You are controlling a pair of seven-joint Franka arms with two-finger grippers.
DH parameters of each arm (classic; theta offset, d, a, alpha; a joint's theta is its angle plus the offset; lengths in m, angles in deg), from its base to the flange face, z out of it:
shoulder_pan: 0 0.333 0 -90
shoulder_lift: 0 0 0 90
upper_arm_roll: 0 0.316 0.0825 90
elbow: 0 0 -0.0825 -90
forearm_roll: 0 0.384 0 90
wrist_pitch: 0 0 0.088 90
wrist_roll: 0 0.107 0 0
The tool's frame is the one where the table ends.
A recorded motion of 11 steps. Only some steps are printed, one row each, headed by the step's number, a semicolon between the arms.
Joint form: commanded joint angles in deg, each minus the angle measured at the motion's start. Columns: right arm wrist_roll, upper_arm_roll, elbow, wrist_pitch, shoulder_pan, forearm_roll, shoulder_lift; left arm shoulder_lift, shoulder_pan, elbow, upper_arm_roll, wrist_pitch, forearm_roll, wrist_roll.
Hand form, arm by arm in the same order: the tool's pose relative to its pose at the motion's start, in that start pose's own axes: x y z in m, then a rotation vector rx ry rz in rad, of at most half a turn. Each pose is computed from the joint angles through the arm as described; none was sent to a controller.
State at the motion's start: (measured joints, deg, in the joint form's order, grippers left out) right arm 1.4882 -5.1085 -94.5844 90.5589 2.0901 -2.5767 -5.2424; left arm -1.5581 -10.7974 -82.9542 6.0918 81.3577 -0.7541 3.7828
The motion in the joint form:
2: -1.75 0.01 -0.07 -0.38 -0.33 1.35 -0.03; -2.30 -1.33 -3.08 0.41 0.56 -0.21 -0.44
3: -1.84 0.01 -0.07 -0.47 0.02 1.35 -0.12; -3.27 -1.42 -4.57 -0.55 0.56 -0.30 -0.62
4: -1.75 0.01 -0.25 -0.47 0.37 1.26 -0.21; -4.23 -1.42 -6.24 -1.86 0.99 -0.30 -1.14
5: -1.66 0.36 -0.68 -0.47 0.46 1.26 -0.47; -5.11 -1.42 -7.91 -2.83 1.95 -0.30 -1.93
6: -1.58 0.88 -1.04 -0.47 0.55 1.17 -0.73; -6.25 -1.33 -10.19 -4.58 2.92 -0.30 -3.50
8: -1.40 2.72 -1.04 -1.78 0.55 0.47 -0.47; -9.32 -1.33 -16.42 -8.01 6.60 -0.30 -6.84
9: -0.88 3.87 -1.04 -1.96 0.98 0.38 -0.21; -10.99 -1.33 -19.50 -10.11 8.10 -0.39 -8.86
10: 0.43 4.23 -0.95 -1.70 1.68 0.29 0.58; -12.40 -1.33 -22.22 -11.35 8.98 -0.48 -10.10
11: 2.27 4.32 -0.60 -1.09 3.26 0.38 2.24; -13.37 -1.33 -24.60 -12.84 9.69 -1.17 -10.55
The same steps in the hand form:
2: -0.0009 0.0004 0.0010 0.0234 -0.0077 -0.0248; -0.0108 0.0079 0.0029 -0.0086 -0.0039 0.0089
3: -0.0016 -0.0027 0.0001 0.0237 -0.0076 -0.0325; -0.0156 0.0176 0.0062 -0.0110 -0.0132 0.0243
4: -0.0022 -0.0057 0.0007 0.0223 -0.0090 -0.0371; -0.0197 0.0296 0.0104 -0.0103 -0.0186 0.0379
5: -0.0039 -0.0098 0.0017 0.0222 -0.0117 -0.0433; -0.0227 0.0384 0.0147 -0.0092 -0.0159 0.0408
6: -0.0056 -0.0153 0.0020 0.0202 -0.0131 -0.0526; -0.0275 0.0537 0.0217 -0.0057 -0.0194 0.0418
8: -0.0078 -0.0317 0.0055 0.0037 -0.0388 -0.0818; -0.0405 0.0849 0.0408 0.0046 -0.0109 0.0415
9: -0.0081 -0.0465 0.0076 -0.0006 -0.0452 -0.1003; -0.0499 0.1039 0.0501 0.0121 -0.0094 0.0413
10: -0.0048 -0.0570 0.0134 -0.0041 -0.0520 -0.0964; -0.0586 0.1145 0.0598 0.0186 -0.0167 0.0397
11: 0.0023 -0.0744 0.0245 -0.0054 -0.0630 -0.0942; -0.0662 0.1283 0.0710 0.0169 -0.0301 0.0554

